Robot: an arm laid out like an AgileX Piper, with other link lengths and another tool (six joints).
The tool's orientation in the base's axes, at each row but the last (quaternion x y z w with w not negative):
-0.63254, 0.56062, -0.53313, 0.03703
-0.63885, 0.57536, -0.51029, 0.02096
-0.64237, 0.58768, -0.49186, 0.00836
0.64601, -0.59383, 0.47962, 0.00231
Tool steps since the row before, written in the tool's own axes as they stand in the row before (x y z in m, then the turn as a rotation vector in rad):
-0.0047, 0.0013, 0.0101, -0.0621, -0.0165, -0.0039
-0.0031, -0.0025, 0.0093, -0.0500, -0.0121, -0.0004
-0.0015, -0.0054, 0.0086, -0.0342, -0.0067, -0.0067
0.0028, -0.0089, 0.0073, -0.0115, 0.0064, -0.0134
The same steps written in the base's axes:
0.0073, -0.0025, -0.0081, 0.0205, 0.0547, -0.0270
0.0086, -0.0020, -0.0049, 0.0175, 0.0421, -0.0238
0.0098, -0.0021, -0.0022, 0.0067, 0.0320, -0.0139
0.0109, -0.0037, 0.0028, -0.0113, 0.0146, -0.0035

